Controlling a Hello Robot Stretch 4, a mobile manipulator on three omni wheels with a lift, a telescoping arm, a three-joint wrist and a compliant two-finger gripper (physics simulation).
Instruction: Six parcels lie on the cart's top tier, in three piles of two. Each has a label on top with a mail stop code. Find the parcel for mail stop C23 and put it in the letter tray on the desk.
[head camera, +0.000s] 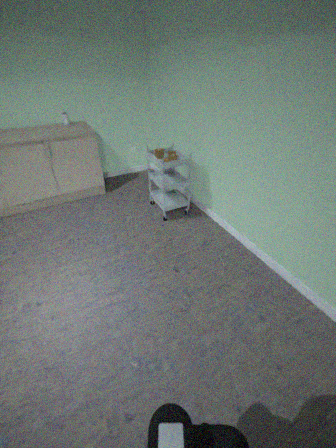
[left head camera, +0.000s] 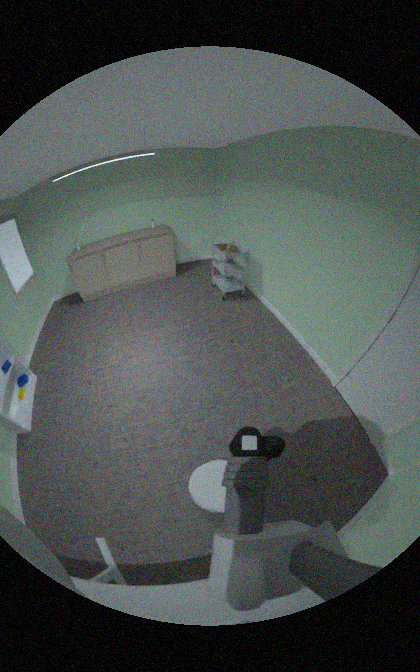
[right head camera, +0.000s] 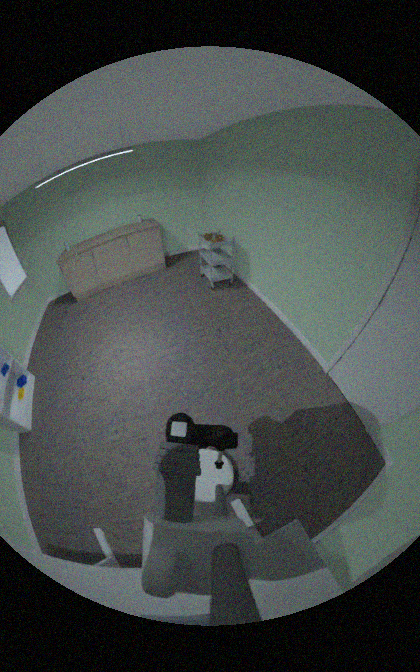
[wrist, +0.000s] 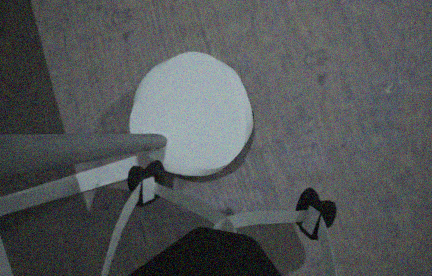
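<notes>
The cart stands far off against the right wall near the room's corner. Orange-brown parcels lie on its top tier, too small and blurred to count or to read labels. My gripper is open and empty over the floor; its two dark fingertips stand wide apart in the wrist view. A pale surface, seemingly the desk, shows at the bottom edge of the left head view and of the right head view. The letter tray does not show.
A long wooden cabinet stands along the far wall, left of the cart, with a small white bottle on top. A white unit with blue and yellow items is at far left. A white disc lies low beneath my arm.
</notes>
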